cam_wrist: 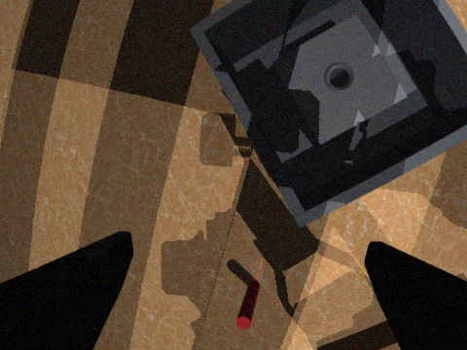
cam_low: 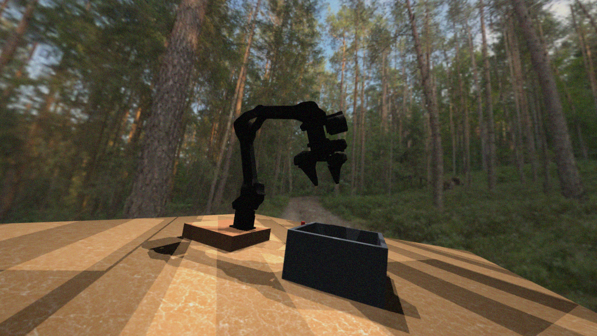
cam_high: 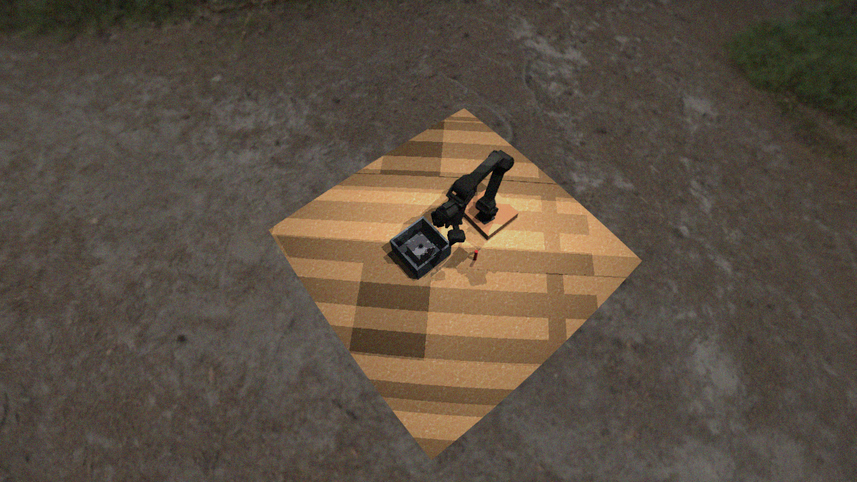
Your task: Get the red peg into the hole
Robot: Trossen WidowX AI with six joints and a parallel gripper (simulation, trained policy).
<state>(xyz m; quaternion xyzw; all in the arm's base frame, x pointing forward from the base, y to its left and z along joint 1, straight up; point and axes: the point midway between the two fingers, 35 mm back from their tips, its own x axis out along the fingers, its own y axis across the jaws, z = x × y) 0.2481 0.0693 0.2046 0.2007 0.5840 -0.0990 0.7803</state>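
The red peg is 17 cm below my gripper tip, 10 cm behind it and 7 cm to the left of it. From my gripper tip the other things lie so: plate (17 cm below, 9 cm to the right, 8 cm ahead); dark grey box (19 cm below, 9 cm to the right, 8 cm ahead).
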